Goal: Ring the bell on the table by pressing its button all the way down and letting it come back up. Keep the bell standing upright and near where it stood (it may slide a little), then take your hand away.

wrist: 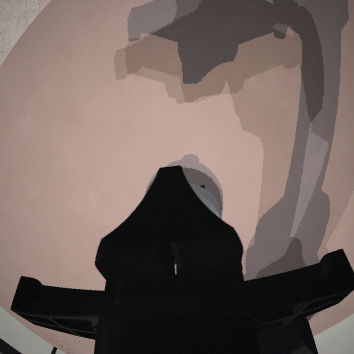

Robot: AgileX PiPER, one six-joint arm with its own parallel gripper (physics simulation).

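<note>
My gripper point(171, 179) is a black shape in the lower middle of the wrist view, with its fingers closed together into one tip and nothing seen between them. The bell point(212, 200) is a round, grey-silver thing on the table, mostly hidden behind the gripper. A curved part of its right edge shows to the right of the fingers. Its button is hidden, and I cannot tell how far the fingertips are above it or whether they touch it.
The round pinkish table point(75, 150) fills most of the view. Dark shadows of the arm and gripper lie across its top and right side. A speckled pale floor point(15, 22) shows at the upper left corner, beyond the table's curved edge.
</note>
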